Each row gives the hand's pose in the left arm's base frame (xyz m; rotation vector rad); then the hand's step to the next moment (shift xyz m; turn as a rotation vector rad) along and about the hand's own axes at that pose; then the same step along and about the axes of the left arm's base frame.
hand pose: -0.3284 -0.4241 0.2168 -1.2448 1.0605 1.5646
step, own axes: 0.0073 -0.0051 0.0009 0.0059 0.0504 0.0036
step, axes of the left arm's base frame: 0.0036 0.0031 -0.0076 -0.0499 -0.0100 0.0001
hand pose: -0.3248 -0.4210 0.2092 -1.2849 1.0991 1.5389
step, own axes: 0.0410 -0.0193 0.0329 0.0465 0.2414 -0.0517
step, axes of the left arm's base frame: 0.0043 0.0393 -0.0396 -0.2232 -0.1128 -0.0239
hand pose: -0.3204 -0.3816 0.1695 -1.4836 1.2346 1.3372
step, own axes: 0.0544 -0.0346 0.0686 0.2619 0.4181 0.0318
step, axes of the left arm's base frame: 0.0161 0.0652 -0.0660 -0.4194 -0.1078 -0.2386
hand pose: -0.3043 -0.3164 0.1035 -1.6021 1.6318 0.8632
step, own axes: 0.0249 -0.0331 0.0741 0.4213 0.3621 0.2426
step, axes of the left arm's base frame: 0.0344 0.0478 -0.0612 -0.3604 -0.0195 -0.4870
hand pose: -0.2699 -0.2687 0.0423 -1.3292 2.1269 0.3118
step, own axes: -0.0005 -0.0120 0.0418 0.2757 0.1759 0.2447
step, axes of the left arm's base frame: 0.0260 0.0153 -0.0313 -0.1509 0.0008 -0.3796
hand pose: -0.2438 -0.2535 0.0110 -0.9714 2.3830 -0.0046
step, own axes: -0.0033 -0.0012 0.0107 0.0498 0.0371 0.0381
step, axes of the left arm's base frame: 0.0080 0.0034 -0.0071 -0.0337 0.0029 -0.0645
